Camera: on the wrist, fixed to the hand. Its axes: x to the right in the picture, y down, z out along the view.
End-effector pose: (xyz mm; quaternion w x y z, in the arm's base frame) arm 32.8 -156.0 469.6 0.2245 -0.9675 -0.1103 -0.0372
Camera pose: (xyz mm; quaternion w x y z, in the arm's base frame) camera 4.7 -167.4 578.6 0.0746 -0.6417 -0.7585 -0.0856
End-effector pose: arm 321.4 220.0 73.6 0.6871 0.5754 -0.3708 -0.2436
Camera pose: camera 397.1 286.1 21.7 0.3246 0.6072 0.0644 -0.7224
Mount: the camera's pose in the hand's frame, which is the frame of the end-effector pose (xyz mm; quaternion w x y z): -16.3 -42.9 -103.4 0.7245 -0.0531 -0.1031 -0.6795
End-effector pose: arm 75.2 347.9 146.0 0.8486 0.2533 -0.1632 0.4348
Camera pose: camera 107.0 375.2 40.9 0.9069 0.2942 -0.0567 -0.2964
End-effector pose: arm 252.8 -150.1 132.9 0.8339 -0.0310 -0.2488 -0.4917
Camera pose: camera 250.3 -189.7 27.0 0.2427 0.0516 -0.2612 -0.9328
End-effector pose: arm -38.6 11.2 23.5 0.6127 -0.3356 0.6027 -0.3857
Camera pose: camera -144.3 10.6 63.9 0.2261 -0.7249 0.1659 -0.6291
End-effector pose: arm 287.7 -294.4 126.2 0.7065 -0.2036 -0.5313 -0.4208
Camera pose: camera 311.5 -388.4 67.9 0.1603 0.1326 -0.5738 -0.7922
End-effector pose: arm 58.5 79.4 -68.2 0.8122 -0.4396 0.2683 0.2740
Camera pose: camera 56.1 -32.9 -81.4 0.7789 -0.5157 -0.2026 -0.2938
